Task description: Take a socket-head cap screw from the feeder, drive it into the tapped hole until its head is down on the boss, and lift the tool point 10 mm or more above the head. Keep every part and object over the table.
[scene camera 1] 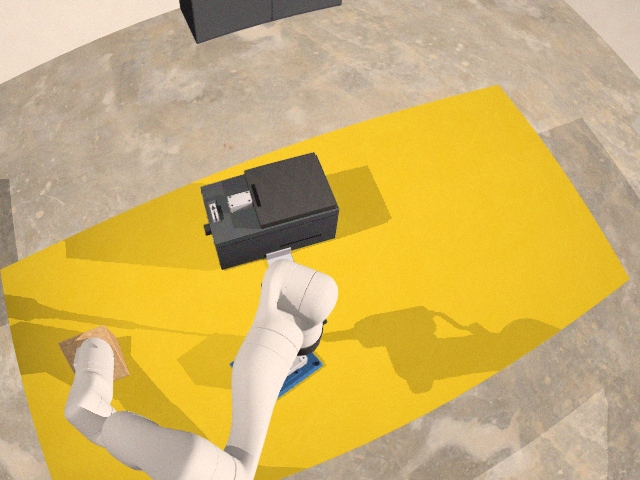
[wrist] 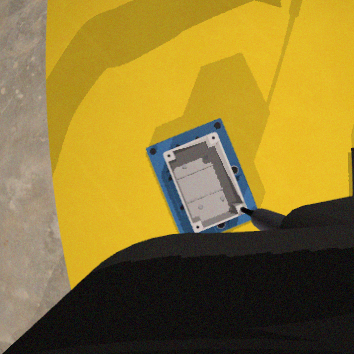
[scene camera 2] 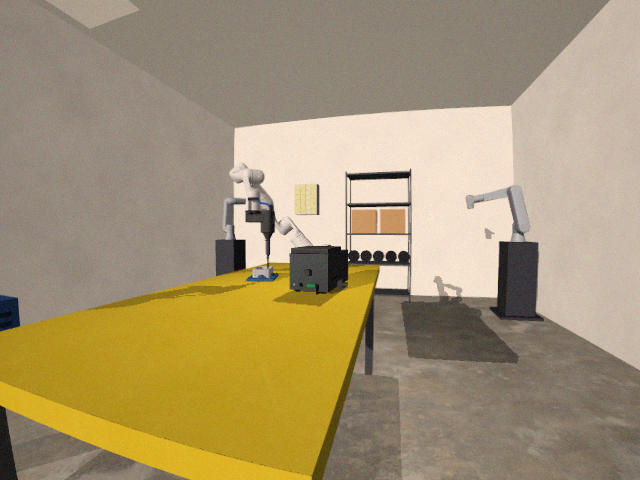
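My gripper, a dark powered screwdriver (scene camera 2: 267,265) (wrist: 243,210), points down with its thin tip at one corner boss of the light grey housing (scene camera 2: 257,273) (wrist: 195,186). In the wrist view this is the lower right corner. The tip covers that boss and its hole; no screw can be made out there, and I cannot tell whether the tip touches. The other three corner bosses show dark holes. The open-topped housing sits on a blue plate (scene camera 1: 311,367) (scene camera 2: 250,279) (wrist: 158,167). The dark screw feeder (scene camera 1: 294,191) (scene camera 2: 310,266) stands upright beside the plate, apart from it.
A wooden block (scene camera 1: 122,365) stands at the left of the yellow table (scene camera 1: 465,180) (scene camera 2: 206,361), with a white arm segment (scene camera 1: 94,359) over it. A shelf rack (scene camera 2: 378,204) and a grey arm on a dark pedestal (scene camera 2: 517,279) stand beyond the table.
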